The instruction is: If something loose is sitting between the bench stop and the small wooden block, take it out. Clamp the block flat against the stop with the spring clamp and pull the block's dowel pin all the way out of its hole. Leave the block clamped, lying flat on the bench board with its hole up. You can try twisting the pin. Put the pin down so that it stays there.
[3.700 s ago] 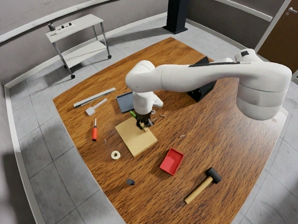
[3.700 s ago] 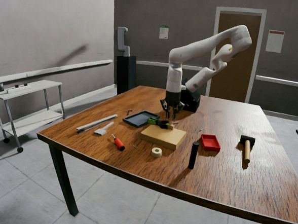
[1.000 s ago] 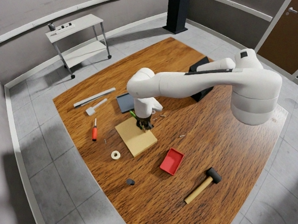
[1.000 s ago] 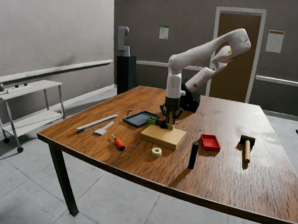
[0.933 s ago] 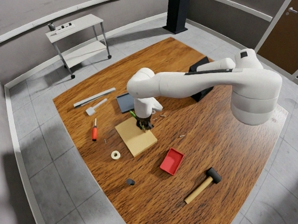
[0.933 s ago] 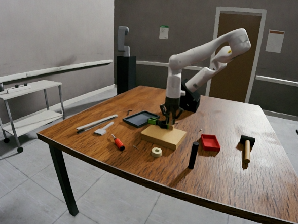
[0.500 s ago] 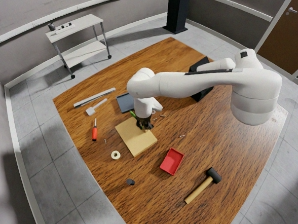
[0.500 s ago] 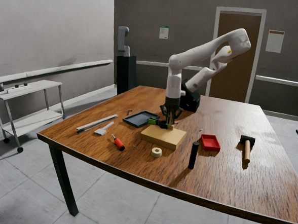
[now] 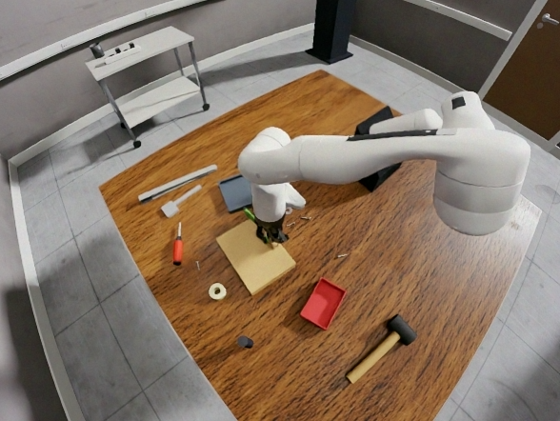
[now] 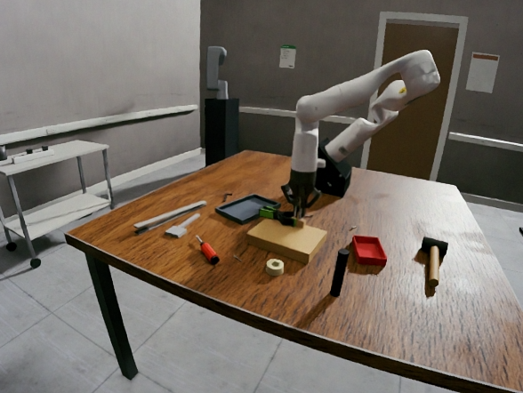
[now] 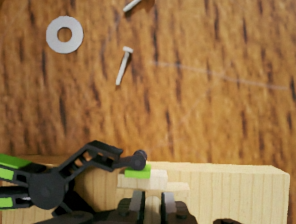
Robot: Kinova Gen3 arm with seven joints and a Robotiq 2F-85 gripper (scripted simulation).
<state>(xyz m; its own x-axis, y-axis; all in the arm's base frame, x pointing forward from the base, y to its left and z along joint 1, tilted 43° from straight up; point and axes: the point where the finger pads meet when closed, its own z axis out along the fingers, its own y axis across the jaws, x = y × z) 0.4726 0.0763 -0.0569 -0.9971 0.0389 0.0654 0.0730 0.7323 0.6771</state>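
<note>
The pale dowel pin lies 2 cm below my hand. From my hand the other things lie so: wooden block: 4 cm below; bench board: 5 cm below, 5 cm ahead, 1 cm to the right; red bin: 23 cm to the left, 7 cm below.
</note>
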